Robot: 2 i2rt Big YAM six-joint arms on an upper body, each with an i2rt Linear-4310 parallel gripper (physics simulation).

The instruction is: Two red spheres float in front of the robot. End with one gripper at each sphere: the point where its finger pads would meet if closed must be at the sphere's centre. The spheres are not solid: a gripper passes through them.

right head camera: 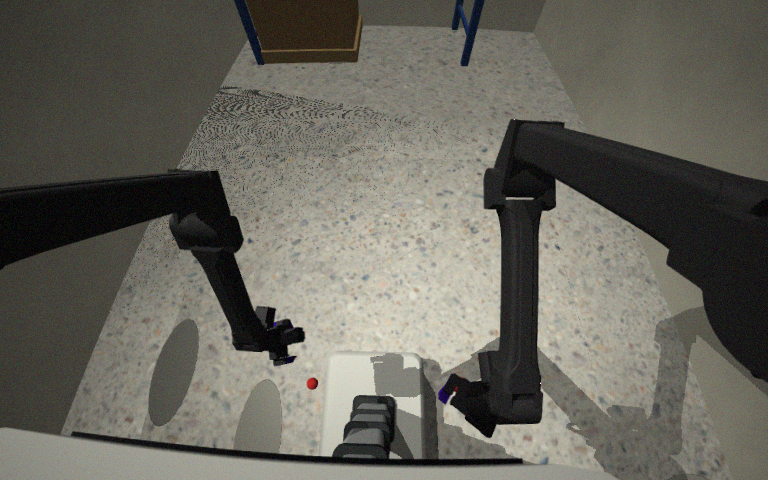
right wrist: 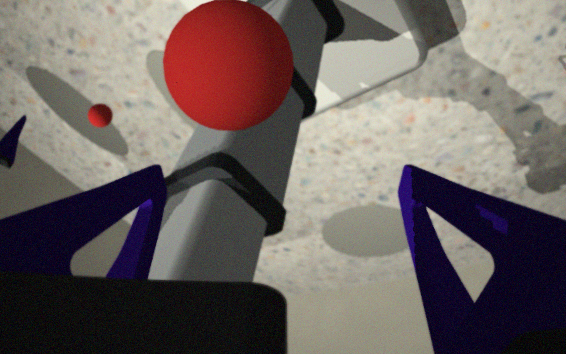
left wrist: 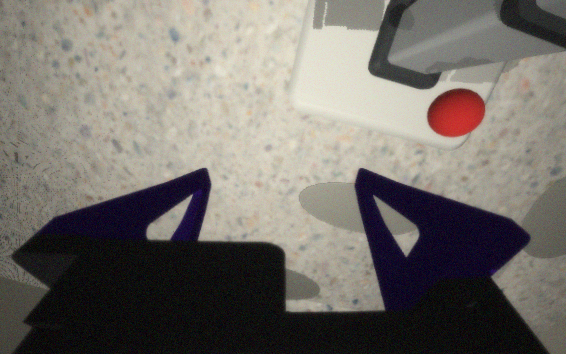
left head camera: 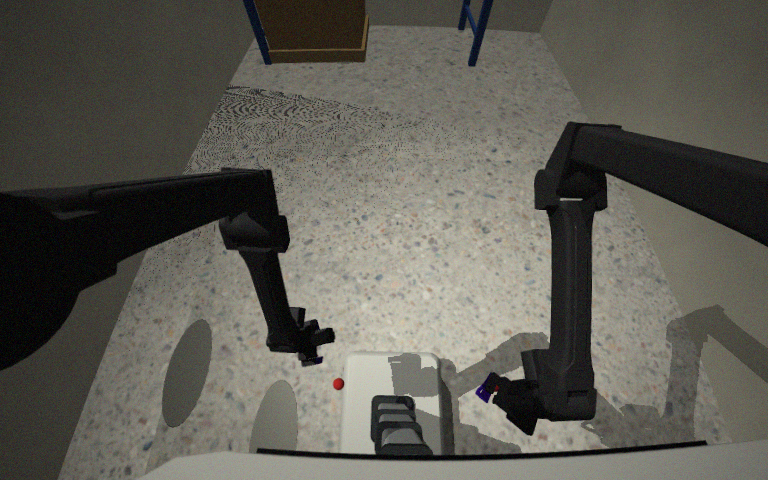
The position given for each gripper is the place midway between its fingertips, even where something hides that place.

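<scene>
The left wrist view shows the left gripper (left wrist: 282, 176) along with a red sphere (left wrist: 456, 112) and a white base (left wrist: 330, 79). In the left head camera view the base (left head camera: 366, 374) appears again, together with the right gripper (left head camera: 491, 403). The right head camera view has the right gripper (right head camera: 455, 404) and the base (right head camera: 400, 375), while the right wrist view takes in a grey segmented column (right wrist: 208, 232), a red sphere (right wrist: 227, 72) and the right gripper (right wrist: 282, 178).
</scene>
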